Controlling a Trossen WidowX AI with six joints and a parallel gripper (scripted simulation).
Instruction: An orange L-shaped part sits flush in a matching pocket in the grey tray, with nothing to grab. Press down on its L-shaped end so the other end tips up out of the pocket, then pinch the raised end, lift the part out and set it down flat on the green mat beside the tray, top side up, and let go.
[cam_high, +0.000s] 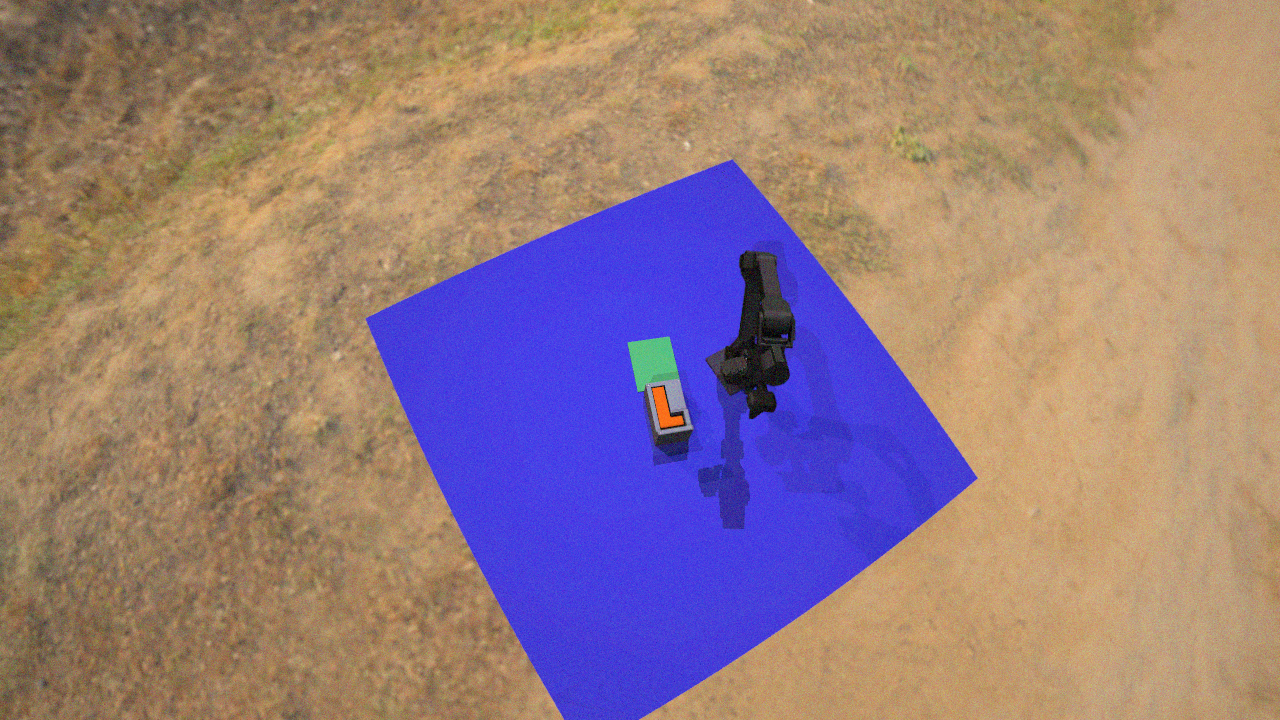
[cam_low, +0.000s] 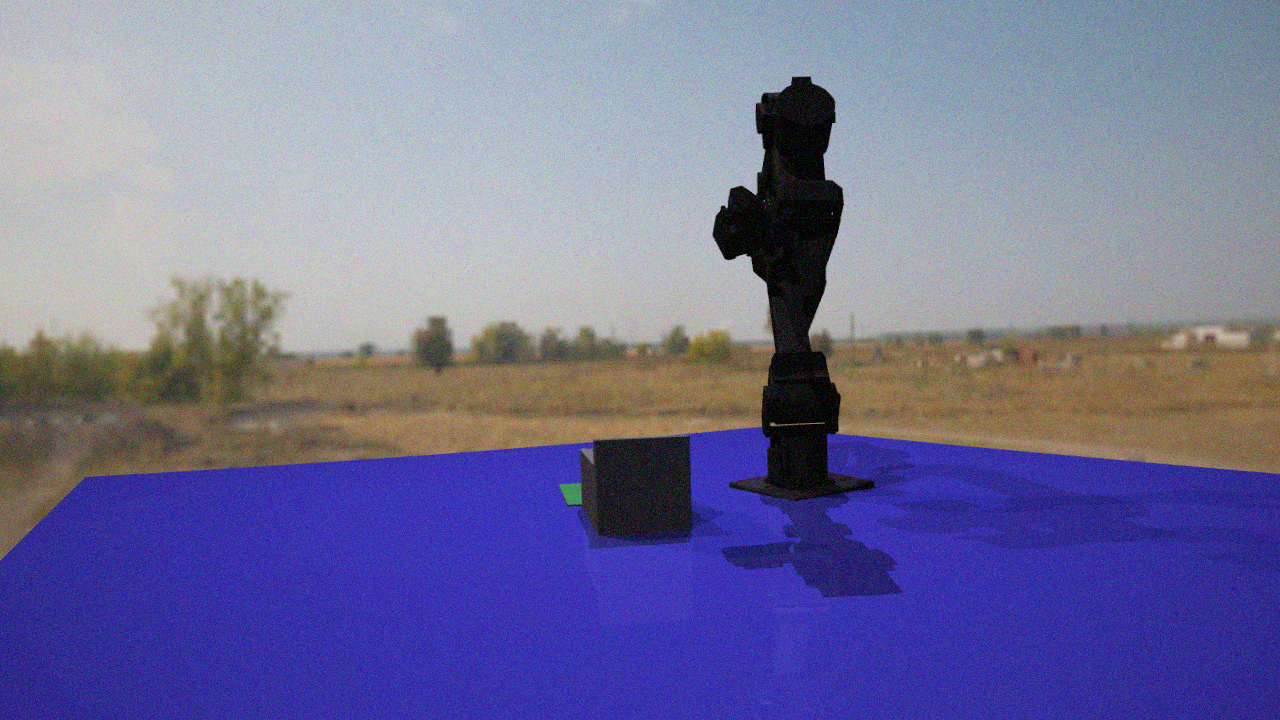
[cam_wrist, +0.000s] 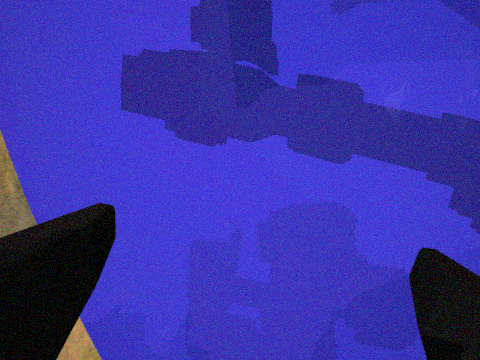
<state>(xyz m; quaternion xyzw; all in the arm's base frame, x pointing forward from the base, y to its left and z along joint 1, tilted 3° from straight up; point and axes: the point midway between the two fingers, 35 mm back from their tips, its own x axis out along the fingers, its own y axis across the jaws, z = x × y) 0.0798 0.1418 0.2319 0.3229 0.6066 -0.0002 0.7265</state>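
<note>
Now: gripper tip 150 mm short of the orange L-shaped part, 100 mm to the left of it and 150 mm above it. Also, from my gripper tip: green mat: 110 mm ahead, 260 mm to the right, 210 mm below.
</note>
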